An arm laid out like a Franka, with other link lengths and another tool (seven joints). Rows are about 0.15 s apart.
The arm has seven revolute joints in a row. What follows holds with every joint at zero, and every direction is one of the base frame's.
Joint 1 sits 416.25 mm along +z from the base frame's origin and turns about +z.
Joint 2 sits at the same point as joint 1 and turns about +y.
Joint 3 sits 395 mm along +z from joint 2 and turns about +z.
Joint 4 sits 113.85 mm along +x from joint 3 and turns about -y.
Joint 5 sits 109.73 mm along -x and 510.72 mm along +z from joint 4 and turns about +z.
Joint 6 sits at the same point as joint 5 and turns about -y.
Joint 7 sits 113.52 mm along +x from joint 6 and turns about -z.
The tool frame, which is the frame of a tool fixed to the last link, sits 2 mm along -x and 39 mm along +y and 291.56 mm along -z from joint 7; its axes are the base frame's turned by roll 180, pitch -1.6 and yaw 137.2 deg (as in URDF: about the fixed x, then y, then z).
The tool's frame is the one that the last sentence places.
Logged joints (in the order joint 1, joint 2, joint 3, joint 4, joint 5, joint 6, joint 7), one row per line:
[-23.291 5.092 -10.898 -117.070 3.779 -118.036 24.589]
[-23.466 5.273 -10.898 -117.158 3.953 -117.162 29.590]
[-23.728 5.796 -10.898 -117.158 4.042 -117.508 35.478]
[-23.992 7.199 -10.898 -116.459 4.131 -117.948 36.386]
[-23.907 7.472 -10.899 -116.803 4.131 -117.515 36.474]
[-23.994 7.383 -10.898 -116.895 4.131 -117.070 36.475]
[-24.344 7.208 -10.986 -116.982 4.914 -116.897 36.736]
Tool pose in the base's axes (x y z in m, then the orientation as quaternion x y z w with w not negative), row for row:
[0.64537 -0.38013 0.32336 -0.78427 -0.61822 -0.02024 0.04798]
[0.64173 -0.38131 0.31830 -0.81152 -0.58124 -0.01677 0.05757]
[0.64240 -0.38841 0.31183 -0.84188 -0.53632 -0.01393 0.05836]
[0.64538 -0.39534 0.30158 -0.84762 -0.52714 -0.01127 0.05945]
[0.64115 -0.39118 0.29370 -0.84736 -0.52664 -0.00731 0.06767]
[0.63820 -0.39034 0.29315 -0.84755 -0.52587 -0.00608 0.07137]
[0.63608 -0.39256 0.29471 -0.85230 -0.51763 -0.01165 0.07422]
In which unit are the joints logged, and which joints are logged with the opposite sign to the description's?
The joints are logged in degrees. Opposite sign: joint 6.
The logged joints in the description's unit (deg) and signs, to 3 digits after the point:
[-23.291 5.092 -10.898 -117.070 3.779 118.036 24.589]
[-23.466 5.273 -10.898 -117.158 3.953 117.162 29.590]
[-23.728 5.796 -10.898 -117.158 4.042 117.508 35.478]
[-23.992 7.199 -10.898 -116.459 4.131 117.948 36.386]
[-23.907 7.472 -10.899 -116.803 4.131 117.515 36.474]
[-23.994 7.383 -10.898 -116.895 4.131 117.070 36.475]
[-24.344 7.208 -10.986 -116.982 4.914 116.897 36.736]

